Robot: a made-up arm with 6 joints.
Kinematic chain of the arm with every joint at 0, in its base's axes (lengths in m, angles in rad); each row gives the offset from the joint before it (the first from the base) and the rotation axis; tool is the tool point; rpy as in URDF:
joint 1: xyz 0 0 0.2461 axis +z
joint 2: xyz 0 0 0 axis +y
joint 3: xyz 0.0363 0 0.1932 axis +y
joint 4: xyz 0.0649 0 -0.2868 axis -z
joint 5: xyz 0 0 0 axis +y
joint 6: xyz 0.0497 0 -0.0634 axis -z
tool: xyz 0 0 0 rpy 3.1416 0 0
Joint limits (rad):
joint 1: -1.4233..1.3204
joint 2: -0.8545..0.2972
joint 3: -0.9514..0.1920
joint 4: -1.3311..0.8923
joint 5: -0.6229..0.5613
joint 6: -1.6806..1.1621
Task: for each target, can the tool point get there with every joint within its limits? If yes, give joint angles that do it. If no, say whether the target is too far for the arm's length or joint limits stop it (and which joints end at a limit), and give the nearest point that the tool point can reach.
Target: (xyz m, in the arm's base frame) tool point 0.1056 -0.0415 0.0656
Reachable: yes | joints -0.3816 0.1101 0.0132 -0.0214 0.1998 -0.5857
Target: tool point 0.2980 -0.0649 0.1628
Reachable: yes | joints -0.2344 0.0727 -0.5661 -0.2000 0.2763 0.1817
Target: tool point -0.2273 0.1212 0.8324
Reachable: no: too far | nearest point -0.0097 0.1570 0.5942 | short by 0.325 m
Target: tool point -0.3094 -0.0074 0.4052
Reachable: no: joint limits stop it (at a limit: joint 1, joint 2, joint 4, joint 5) | nearest point -0.0291 -0.2136 0.4194 | short by 0.348 m
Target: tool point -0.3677 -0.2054 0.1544
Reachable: no: joint limits stop it (at a limit: joint 1, joint 4, joint 5) | nearest point -0.0377 -0.1564 0.1544 | short by 0.334 m
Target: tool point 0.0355 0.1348 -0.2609
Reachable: no: joint limits stop it (at a limit: joint 2) | nearest point 0.0300 0.1138 0.0465 | short by 0.308 m
